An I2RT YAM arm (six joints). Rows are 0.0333 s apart.
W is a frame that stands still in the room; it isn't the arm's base.
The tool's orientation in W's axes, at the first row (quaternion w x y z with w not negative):
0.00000, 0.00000, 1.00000, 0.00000
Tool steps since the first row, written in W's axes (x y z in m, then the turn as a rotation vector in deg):
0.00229, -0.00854, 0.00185, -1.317, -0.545, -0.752
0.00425, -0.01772, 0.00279, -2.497, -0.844, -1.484
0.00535, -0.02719, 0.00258, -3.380, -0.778, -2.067
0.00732, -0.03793, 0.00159, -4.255, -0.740, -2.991
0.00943, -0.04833, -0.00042, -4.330, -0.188, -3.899
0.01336, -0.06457, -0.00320, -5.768, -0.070, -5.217
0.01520, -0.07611, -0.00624, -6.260, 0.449, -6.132
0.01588, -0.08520, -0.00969, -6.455, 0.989, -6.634
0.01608, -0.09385, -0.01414, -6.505, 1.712, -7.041
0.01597, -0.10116, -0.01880, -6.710, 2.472, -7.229
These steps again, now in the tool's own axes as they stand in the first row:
-0.00229, -0.00854, -0.00185, 1.317, -0.545, 0.752
-0.00425, -0.01772, -0.00279, 2.497, -0.844, 1.484
-0.00535, -0.02719, -0.00258, 3.380, -0.778, 2.067
-0.00732, -0.03793, -0.00159, 4.255, -0.740, 2.991
-0.00943, -0.04833, 0.00042, 4.330, -0.188, 3.899
-0.01336, -0.06457, 0.00320, 5.768, -0.070, 5.217
-0.01520, -0.07611, 0.00624, 6.260, 0.449, 6.132
-0.01588, -0.08520, 0.00969, 6.455, 0.989, 6.634
-0.01608, -0.09385, 0.01414, 6.505, 1.712, 7.041
-0.01597, -0.10116, 0.01880, 6.710, 2.472, 7.229

